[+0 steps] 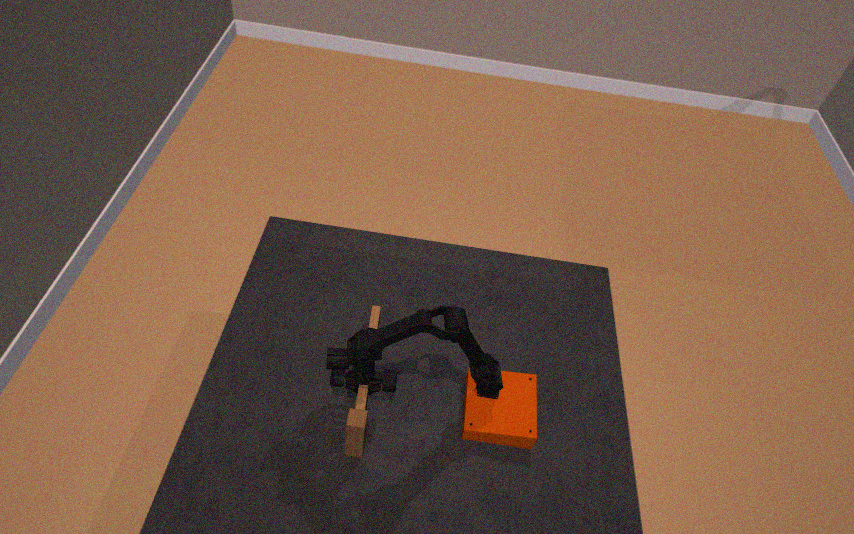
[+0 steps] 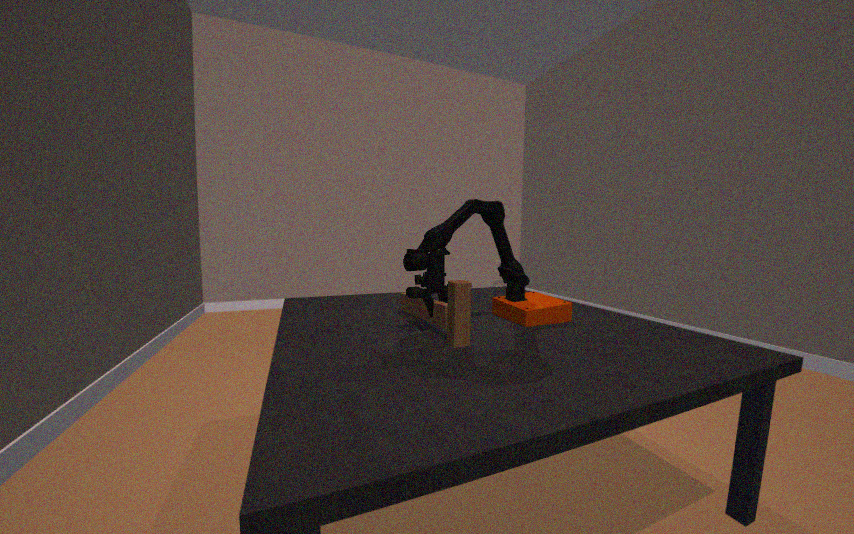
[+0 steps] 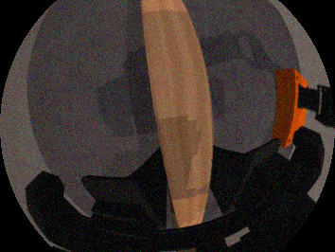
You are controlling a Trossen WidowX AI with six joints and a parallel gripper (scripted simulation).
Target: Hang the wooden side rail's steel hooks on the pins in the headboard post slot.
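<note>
The wooden headboard post lies 10 mm behind my gripper tip, 150 mm to the left of it and 40 mm above it.
</note>
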